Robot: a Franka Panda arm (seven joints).
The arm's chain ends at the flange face. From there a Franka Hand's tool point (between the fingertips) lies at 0.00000 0.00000 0.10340 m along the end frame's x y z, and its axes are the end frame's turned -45 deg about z.
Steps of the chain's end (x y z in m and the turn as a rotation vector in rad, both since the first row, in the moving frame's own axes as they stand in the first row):
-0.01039, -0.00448, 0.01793, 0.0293, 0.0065, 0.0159
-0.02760, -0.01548, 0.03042, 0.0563, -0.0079, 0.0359
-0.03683, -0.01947, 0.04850, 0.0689, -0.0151, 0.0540
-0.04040, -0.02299, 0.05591, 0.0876, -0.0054, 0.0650
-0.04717, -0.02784, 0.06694, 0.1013, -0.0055, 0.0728
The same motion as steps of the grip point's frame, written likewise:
-0.00155, -0.01216, 0.01788, 0.0161, 0.0253, 0.0159
-0.00495, -0.03509, 0.03025, 0.0454, 0.0342, 0.0359
-0.00818, -0.04584, 0.04824, 0.0594, 0.0380, 0.0540
-0.00609, -0.05141, 0.05551, 0.0658, 0.0581, 0.0650
-0.00640, -0.06057, 0.06641, 0.0755, 0.0677, 0.0728

